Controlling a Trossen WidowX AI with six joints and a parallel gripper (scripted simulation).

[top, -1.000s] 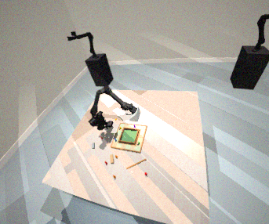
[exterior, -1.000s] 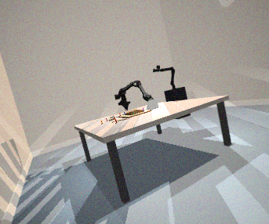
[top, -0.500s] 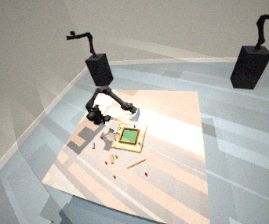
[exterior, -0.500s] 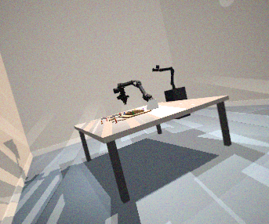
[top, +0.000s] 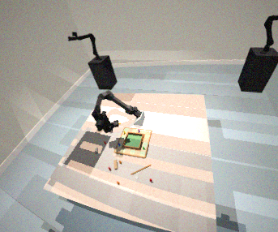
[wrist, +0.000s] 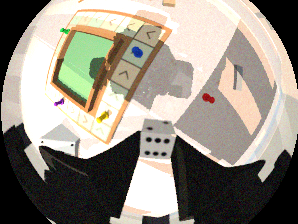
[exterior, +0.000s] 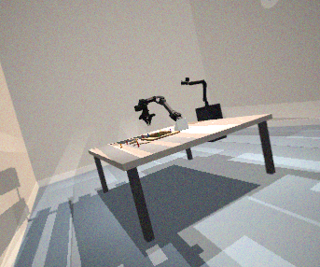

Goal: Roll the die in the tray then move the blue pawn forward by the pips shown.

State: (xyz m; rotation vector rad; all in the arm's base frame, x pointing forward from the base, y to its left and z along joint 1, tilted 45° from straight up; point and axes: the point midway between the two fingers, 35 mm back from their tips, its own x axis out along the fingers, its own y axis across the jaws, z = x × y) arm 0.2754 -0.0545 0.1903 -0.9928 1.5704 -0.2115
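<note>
My gripper tip is 90 mm above the blue pawn, 80 mm to the right of it and 60 mm short of it. From my gripper tip the other things lie so: white die: right at my gripper tip; yellow pawn: 90 mm below, 80 mm to the left, 80 mm behind; green tray: 190 mm to the left, 110 mm below, 10 mm behind.
</note>
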